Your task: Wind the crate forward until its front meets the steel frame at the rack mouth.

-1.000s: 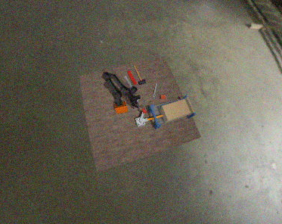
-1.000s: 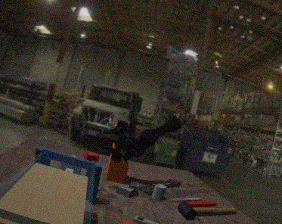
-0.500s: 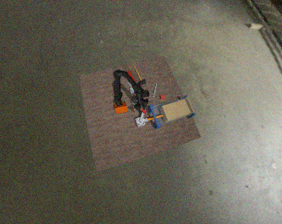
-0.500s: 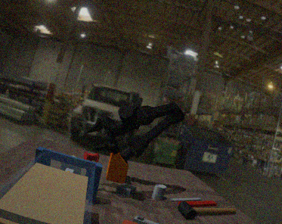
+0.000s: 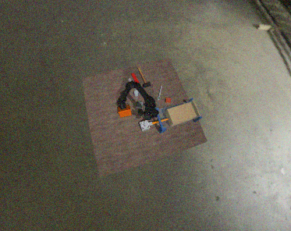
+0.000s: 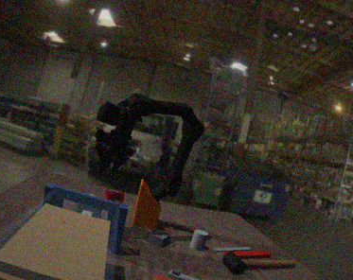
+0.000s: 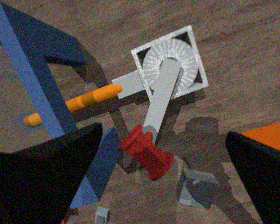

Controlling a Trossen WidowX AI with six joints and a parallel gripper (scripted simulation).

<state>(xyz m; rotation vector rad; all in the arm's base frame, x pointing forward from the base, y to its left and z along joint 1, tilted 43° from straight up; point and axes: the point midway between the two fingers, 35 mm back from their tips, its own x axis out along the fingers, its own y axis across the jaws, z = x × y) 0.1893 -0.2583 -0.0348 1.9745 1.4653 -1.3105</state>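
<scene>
The winch handle lies 1 cm ahead of my gripper tip, 1 cm to the left of it and 11 cm below it. Round my gripper tip: blue steel frame (12 cm ahead, 5 cm to the right, 12 cm below); winch (5 cm behind, 5 cm to the right, 19 cm below); red knob (3 cm ahead, 4 cm to the left, 8 cm below).
</scene>
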